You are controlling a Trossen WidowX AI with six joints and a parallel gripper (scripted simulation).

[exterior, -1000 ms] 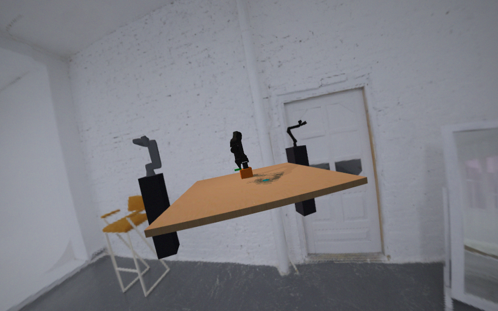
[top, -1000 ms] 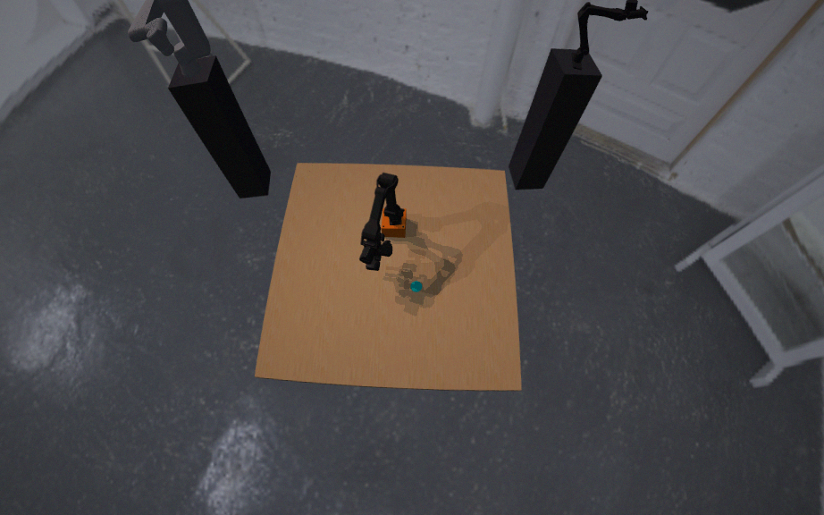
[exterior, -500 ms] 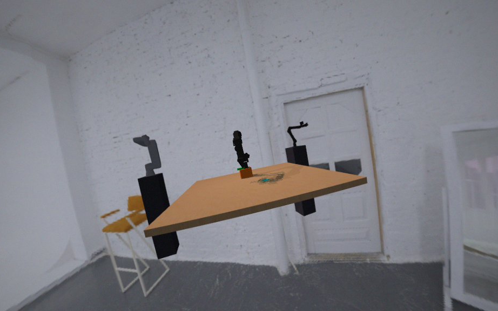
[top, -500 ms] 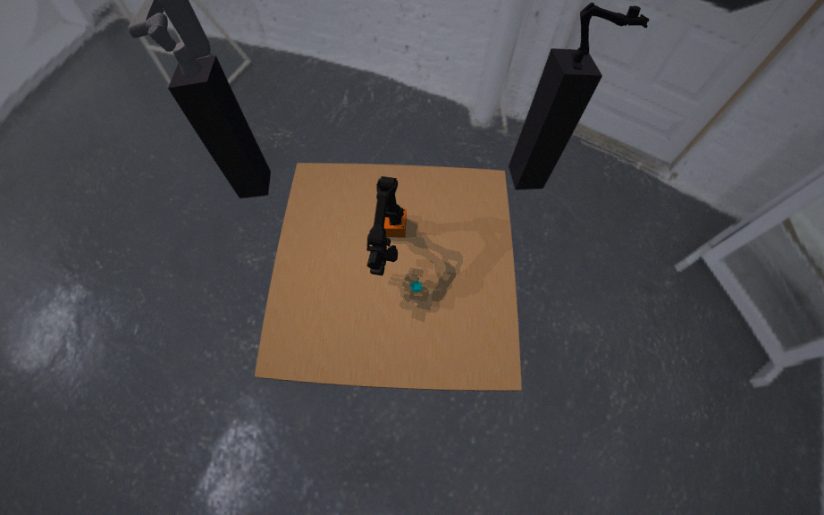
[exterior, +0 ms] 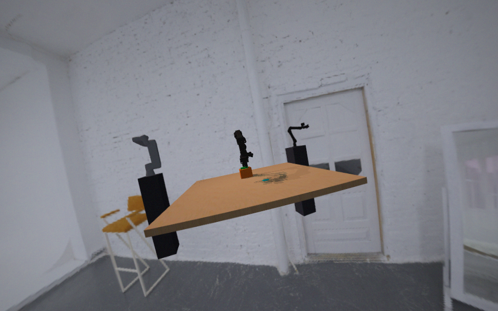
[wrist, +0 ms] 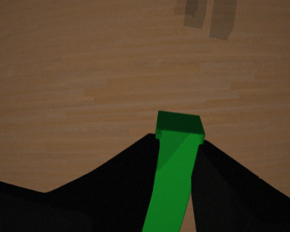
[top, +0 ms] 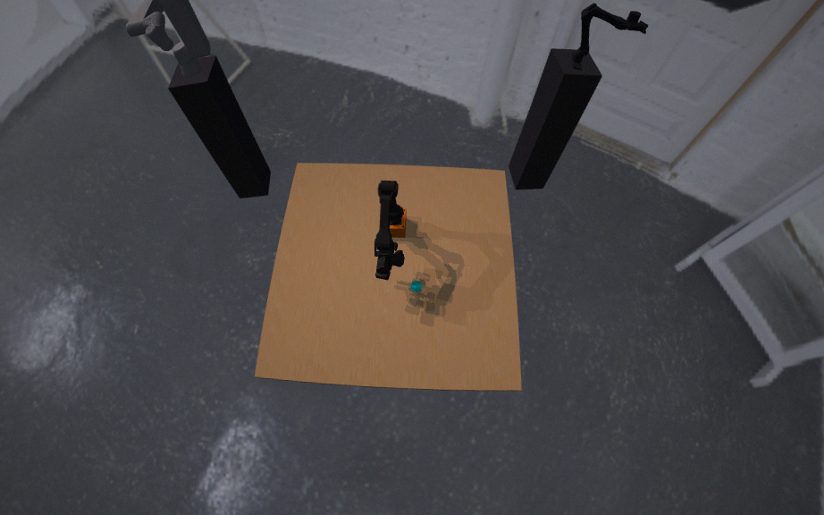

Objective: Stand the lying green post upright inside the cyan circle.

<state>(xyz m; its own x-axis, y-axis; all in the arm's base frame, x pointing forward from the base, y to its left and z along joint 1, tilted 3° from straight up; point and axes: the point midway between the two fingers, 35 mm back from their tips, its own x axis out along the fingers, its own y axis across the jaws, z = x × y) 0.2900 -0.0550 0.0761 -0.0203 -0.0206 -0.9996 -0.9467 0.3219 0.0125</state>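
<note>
The cyan circle lies 14 cm to the left of my gripper tip, 14 cm below it and 6 cm ahead of it. From my gripper tip the other things lie so: green post 2 cm to the right, 1 cm behind.
</note>
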